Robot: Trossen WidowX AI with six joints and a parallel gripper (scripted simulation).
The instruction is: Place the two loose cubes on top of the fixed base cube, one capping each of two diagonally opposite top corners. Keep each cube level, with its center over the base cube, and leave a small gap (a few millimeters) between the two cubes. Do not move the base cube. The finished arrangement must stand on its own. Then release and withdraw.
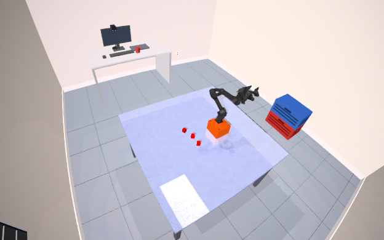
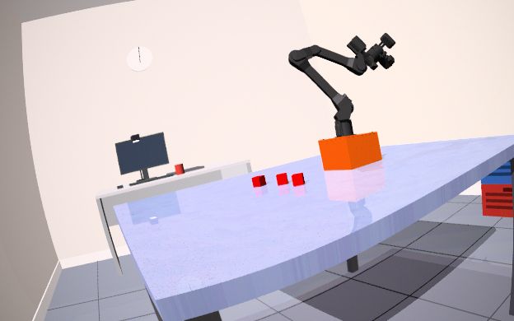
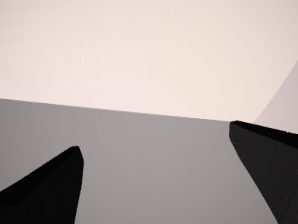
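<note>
The red cube lies 660 mm ahead of my gripper tip, 170 mm to the right of it and 450 mm below it.
</note>
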